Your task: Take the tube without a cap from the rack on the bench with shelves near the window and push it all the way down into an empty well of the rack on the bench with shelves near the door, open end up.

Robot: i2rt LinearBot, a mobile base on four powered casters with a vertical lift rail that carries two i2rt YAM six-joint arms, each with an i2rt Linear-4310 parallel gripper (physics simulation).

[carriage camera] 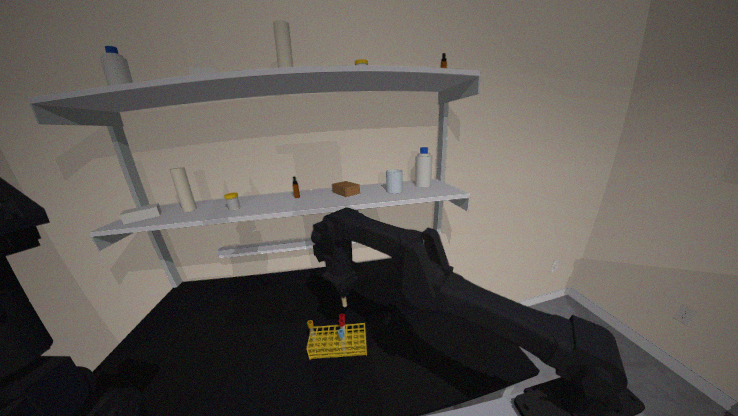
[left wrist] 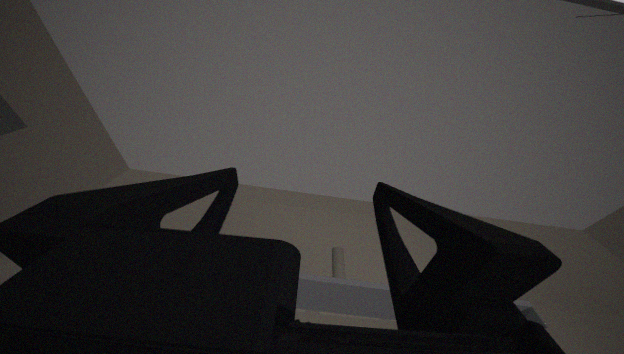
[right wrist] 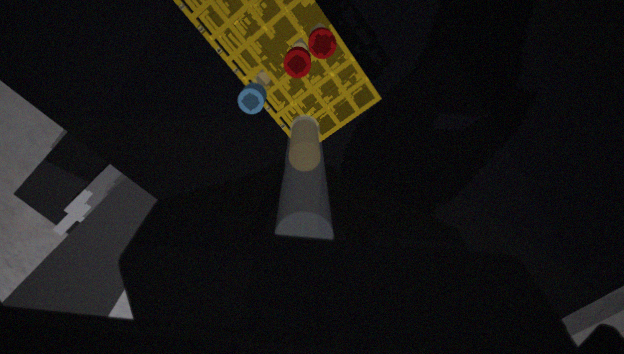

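My right gripper [carriage camera: 343,292] points down and is shut on the uncapped tube [carriage camera: 344,301] [right wrist: 304,192]. The tube is clear, with tan contents at its lower end, and hangs upright, open end up. Its lower end is above and apart from the yellow rack [carriage camera: 337,356] [right wrist: 350,118]; in the right wrist view it overlaps the rack's near corner. The rack holds a blue-capped tube [carriage camera: 341,333] [right wrist: 251,100], red-capped tubes [carriage camera: 341,319] [right wrist: 297,62] and an orange-capped tube [carriage camera: 310,324]. Many wells are empty. My left gripper [left wrist: 306,183] is open and empty, facing wall and ceiling.
The rack stands on a black bench top [carriage camera: 232,330]. Behind it, a lower shelf [carriage camera: 258,209] holds bottles, jars and a brown box [carriage camera: 345,188]. An upper shelf [carriage camera: 289,82] holds more containers. My left arm [carriage camera: 25,304] is at the picture's left edge.
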